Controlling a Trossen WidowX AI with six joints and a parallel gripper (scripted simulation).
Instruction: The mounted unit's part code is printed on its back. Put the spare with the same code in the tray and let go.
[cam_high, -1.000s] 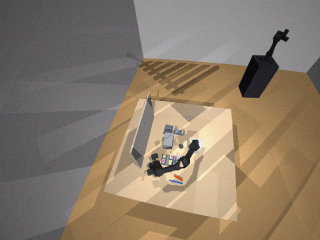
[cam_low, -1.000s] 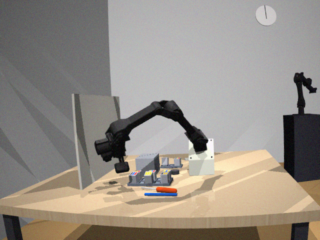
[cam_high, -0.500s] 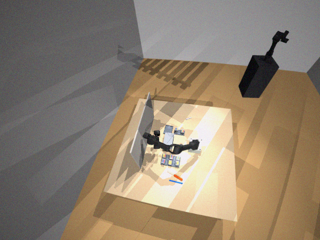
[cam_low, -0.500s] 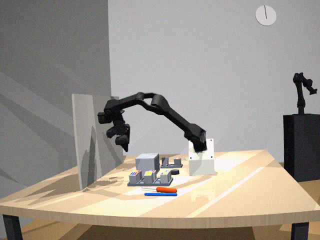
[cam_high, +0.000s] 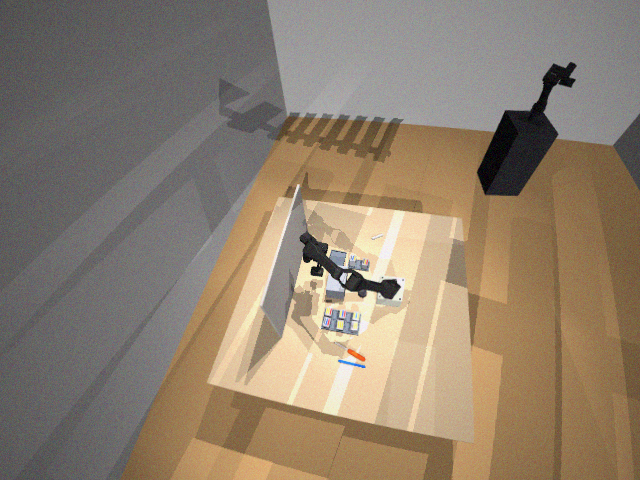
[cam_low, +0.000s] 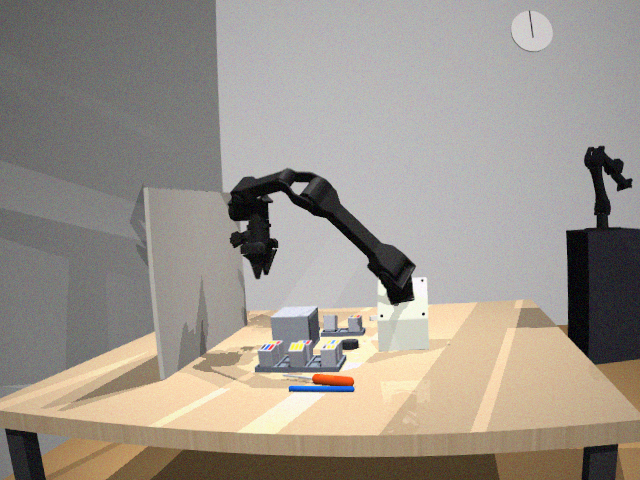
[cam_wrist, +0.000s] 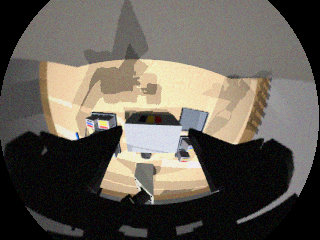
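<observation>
My gripper tip is now 90 mm past the mounted unit, 20 mm to the right of it and 150 mm above it. Round my gripper tip: tall grey panel: 170 mm ahead, 20 mm to the right, 30 mm above; then blue pen: 180 mm behind, 450 mm to the left, 190 mm below.
</observation>
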